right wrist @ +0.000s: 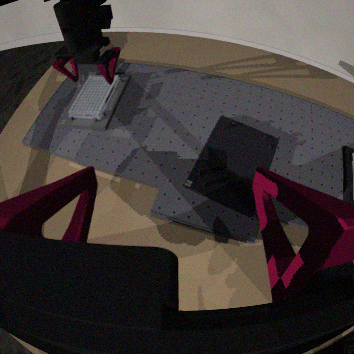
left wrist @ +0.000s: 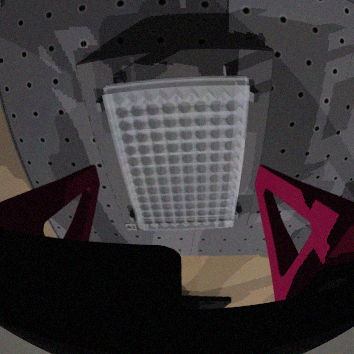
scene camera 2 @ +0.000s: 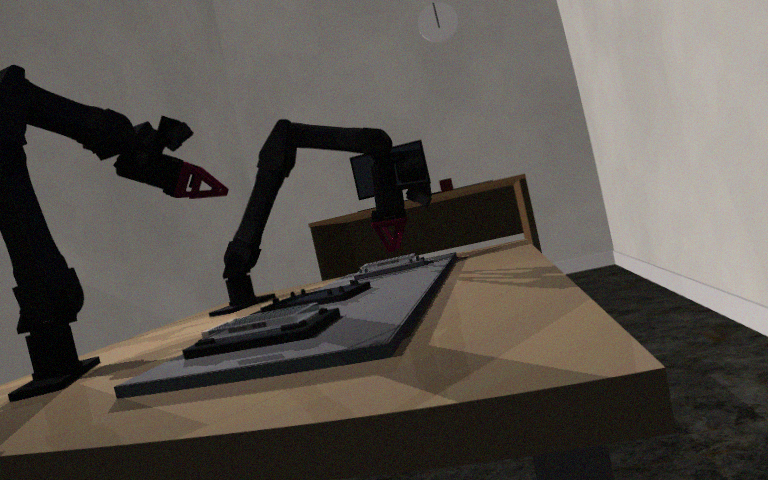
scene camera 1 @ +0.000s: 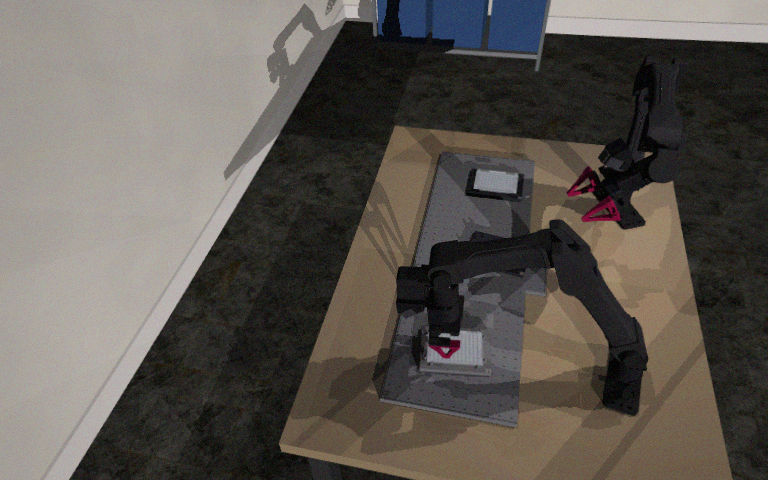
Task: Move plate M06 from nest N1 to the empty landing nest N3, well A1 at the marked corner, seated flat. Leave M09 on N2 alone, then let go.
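A white well plate (scene camera 1: 472, 353) (scene camera 2: 390, 263) (left wrist: 182, 155) (right wrist: 92, 97), apparently M06, sits on a grey nest (scene camera 1: 453, 370) at the near end of the board. My left gripper (scene camera 1: 445, 355) (scene camera 2: 392, 249) (left wrist: 176, 173) (right wrist: 92, 81) is open, points down and hangs a little above this plate, fingers towards its two long sides. An empty dark nest (scene camera 2: 325, 295) (right wrist: 232, 162), apparently N3, lies mid-board with a small corner tag. Another plate (scene camera 1: 497, 181) (scene camera 2: 260, 322), apparently M09, sits in a black nest (scene camera 1: 492, 196) (scene camera 2: 266, 338). My right gripper (scene camera 1: 576, 207) (scene camera 2: 226, 192) (right wrist: 174, 175) is open and empty, away from the plates.
The perforated grey board (scene camera 1: 481, 401) (scene camera 2: 362, 339) (right wrist: 150, 125) carries all three nests on the wooden table (scene camera 1: 334, 413) (scene camera 2: 509, 350). The left arm passes over the board's middle and hides most of the empty nest in scene camera 1. A blue cabinet (scene camera 1: 458, 22) stands beyond the table.
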